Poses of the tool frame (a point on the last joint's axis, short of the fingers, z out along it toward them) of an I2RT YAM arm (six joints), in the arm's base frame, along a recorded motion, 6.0 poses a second.
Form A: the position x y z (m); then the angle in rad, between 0 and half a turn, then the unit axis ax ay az.
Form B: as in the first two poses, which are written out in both.
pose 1, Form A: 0.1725 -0.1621 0.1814 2.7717 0.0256 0.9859 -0.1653
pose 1, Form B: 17.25 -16.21 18.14 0.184 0.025 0.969 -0.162
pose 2, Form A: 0.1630 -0.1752 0.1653 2.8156 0.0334 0.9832 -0.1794
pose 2, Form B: 16.30 -17.52 16.53 0.162 0.033 0.970 -0.177
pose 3, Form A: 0.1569 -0.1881 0.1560 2.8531 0.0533 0.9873 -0.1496
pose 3, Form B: 15.69 -18.81 15.60 0.144 0.053 0.977 -0.148
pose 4, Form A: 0.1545 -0.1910 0.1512 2.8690 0.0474 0.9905 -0.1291
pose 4, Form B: 15.45 -19.10 15.12 0.136 0.047 0.981 -0.128
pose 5, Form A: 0.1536 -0.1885 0.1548 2.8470 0.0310 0.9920 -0.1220
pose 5, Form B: 15.36 -18.85 15.48 0.147 0.031 0.981 -0.121
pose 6, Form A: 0.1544 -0.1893 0.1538 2.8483 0.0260 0.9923 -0.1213
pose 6, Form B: 15.44 -18.93 15.38 0.146 0.026 0.982 -0.120
